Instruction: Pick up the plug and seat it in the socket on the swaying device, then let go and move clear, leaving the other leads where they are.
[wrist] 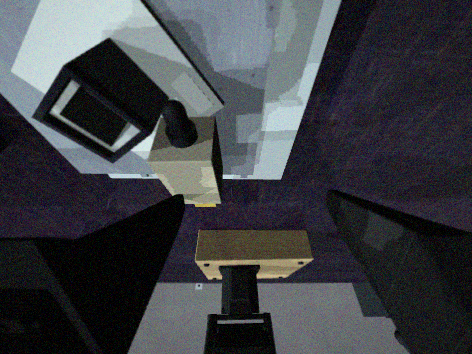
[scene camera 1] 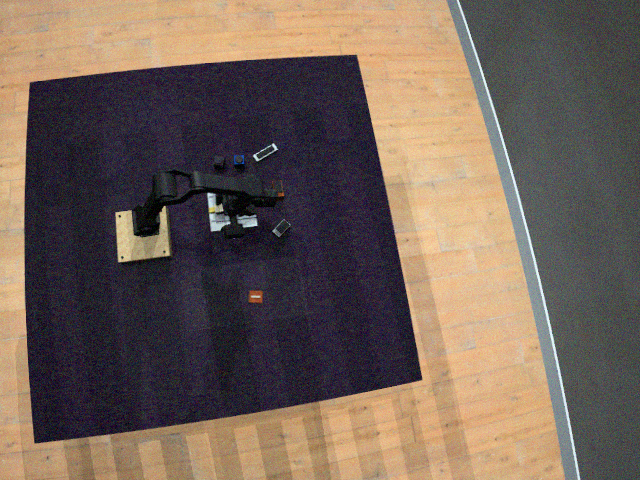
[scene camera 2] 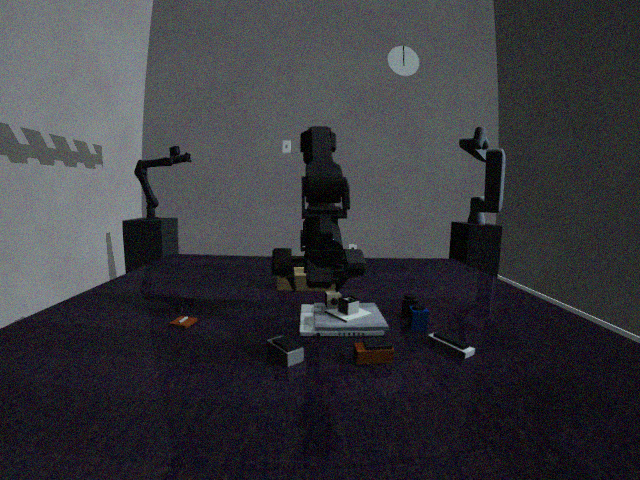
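The plug [scene camera 1: 218, 208] [scene camera 2: 332, 299] [wrist: 185, 175] is a cream block with a yellow tip and a black stub. It lies by the edge of a white plate [wrist: 125, 20] on the device, beside the socket. The socket [scene camera 2: 348, 305] [wrist: 120, 75] is a black box with a white-rimmed opening. The device [scene camera 1: 219, 222] [scene camera 2: 351, 324] [wrist: 235, 40] is a pale grey stacked platform. My gripper [scene camera 2: 319, 285] [wrist: 254, 198] is open and empty, low over the device's base-side edge. In the wrist view the plug is beyond the left fingertip, left of the middle of the gap. The arm partly hides the device from above.
An orange box [scene camera 1: 281, 194] [scene camera 2: 373, 353], a grey box [scene camera 1: 281, 227] [scene camera 2: 285, 352], a white bar [scene camera 1: 265, 152] [scene camera 2: 451, 345], a blue block [scene camera 1: 238, 160] [scene camera 2: 419, 319] and a black block [scene camera 1: 219, 161] surround the device. A flat orange piece [scene camera 1: 255, 296] [scene camera 2: 184, 321] lies farther off.
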